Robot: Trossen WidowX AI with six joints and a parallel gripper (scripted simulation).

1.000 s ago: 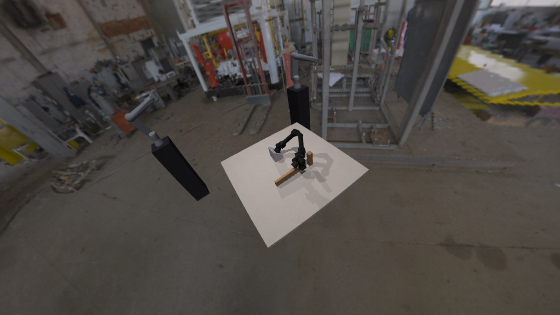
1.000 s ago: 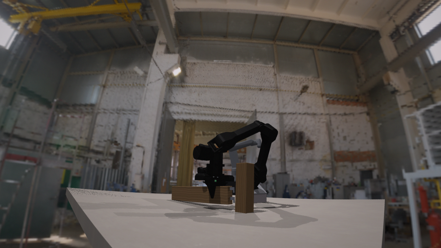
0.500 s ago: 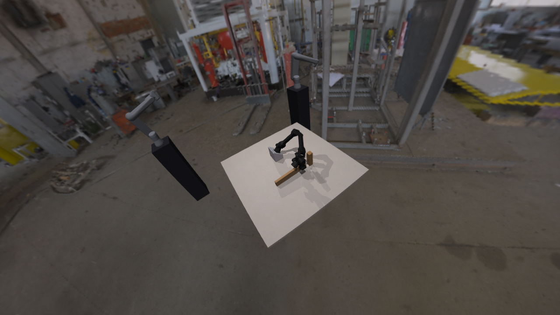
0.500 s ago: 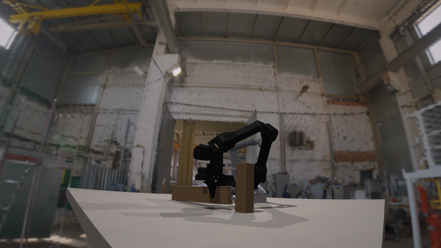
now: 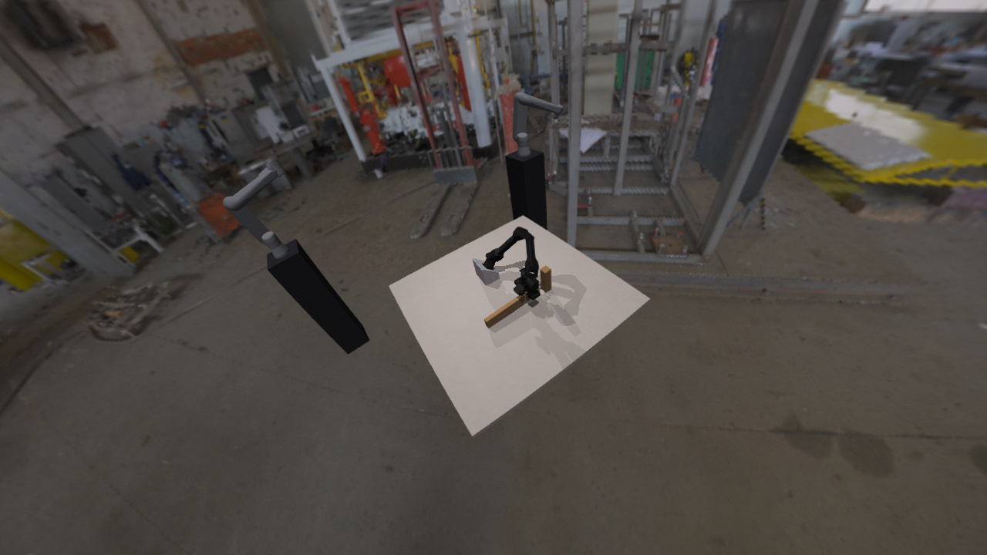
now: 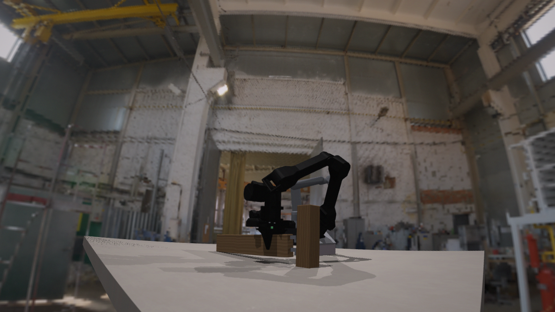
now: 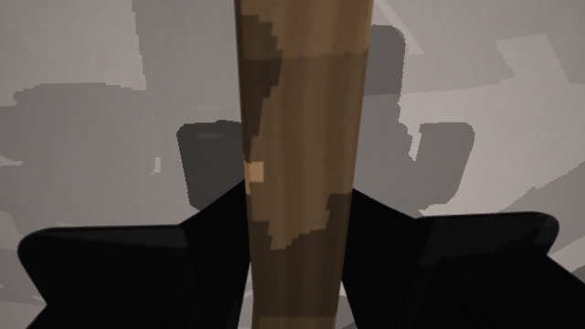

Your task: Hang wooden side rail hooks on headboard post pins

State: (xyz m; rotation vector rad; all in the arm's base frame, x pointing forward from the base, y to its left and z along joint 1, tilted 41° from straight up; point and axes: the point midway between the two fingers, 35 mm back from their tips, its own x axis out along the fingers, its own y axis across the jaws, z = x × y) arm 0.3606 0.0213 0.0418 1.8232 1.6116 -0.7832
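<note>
My gripper tip is 15 cm to the right of the headboard post, 4 cm below it and 1 cm short of it.
</note>
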